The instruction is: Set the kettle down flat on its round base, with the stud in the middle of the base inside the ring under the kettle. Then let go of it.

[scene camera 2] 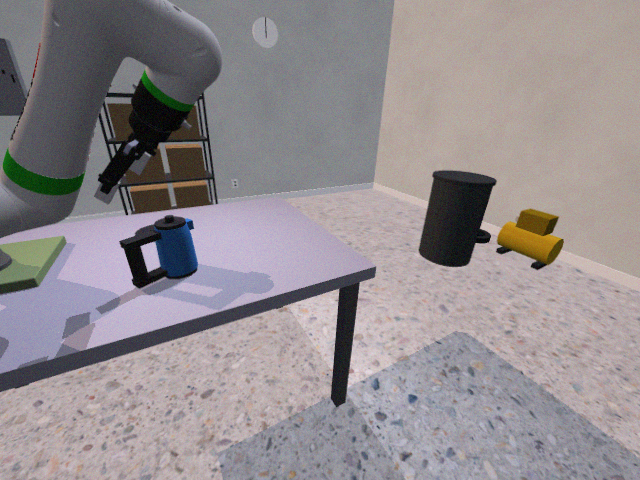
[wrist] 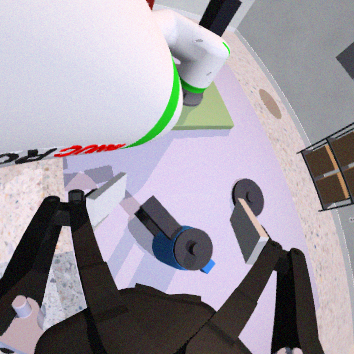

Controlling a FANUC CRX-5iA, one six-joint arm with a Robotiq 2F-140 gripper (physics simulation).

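Observation:
The blue kettle (scene camera 2: 178, 251) (wrist: 202, 245) with black lid and black handle stands upright on the table. The handle (scene camera 2: 135, 260) (wrist: 159, 214) points left in the scene view and up-left in the wrist view. The round black base (scene camera 2: 145, 229) (wrist: 254, 190) lies flat on the table, apart from the kettle, with its small stud facing up; in the scene view it is mostly hidden behind the kettle and handle. My gripper (scene camera 2: 122, 179) (wrist: 179, 197) is open and empty, in the air above the table and clear of the kettle. The ring under the kettle is hidden.
The lilac table (scene camera 2: 258, 227) (wrist: 200, 155) carries a green block (scene camera 2: 43, 253) (wrist: 212, 112) with part of the arm above it. A shelf rack (scene camera 2: 210, 160) stands behind the table. A black bin (scene camera 2: 454, 219) and a yellow machine (scene camera 2: 527, 245) stand right of the table.

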